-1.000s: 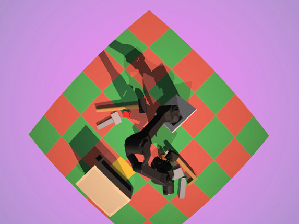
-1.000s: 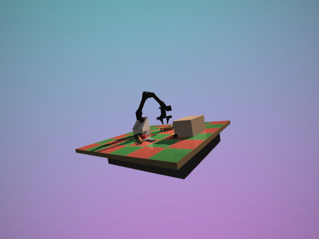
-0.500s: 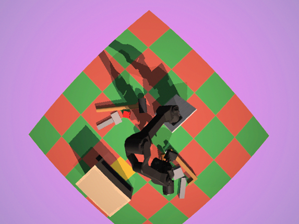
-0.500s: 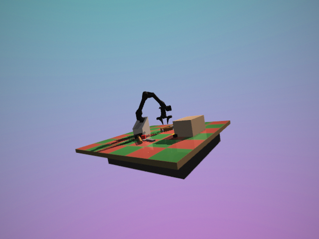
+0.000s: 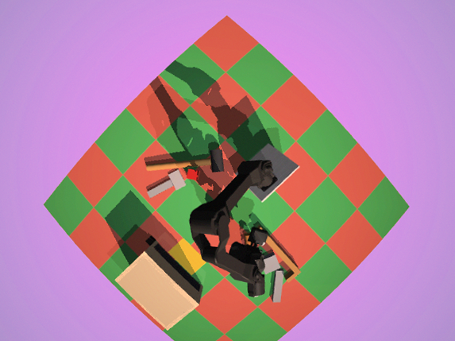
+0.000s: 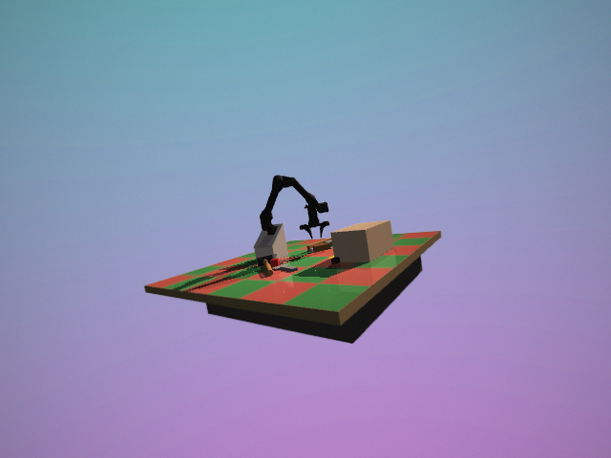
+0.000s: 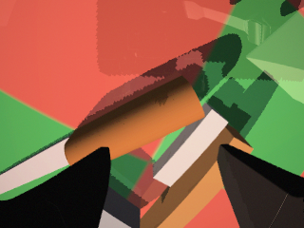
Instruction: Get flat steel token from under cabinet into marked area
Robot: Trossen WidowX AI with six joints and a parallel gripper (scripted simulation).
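The pale bar lies 40 mm behind my gripper tip, 20 mm to the left of it and 70 mm below it. Also, from my gripper tip: grey block 140 mm to the left, 60 mm below; grey bar 40 mm ahead, 260 mm to the left, 70 mm below; red cube 10 mm behind, 370 mm to the right, 60 mm below.
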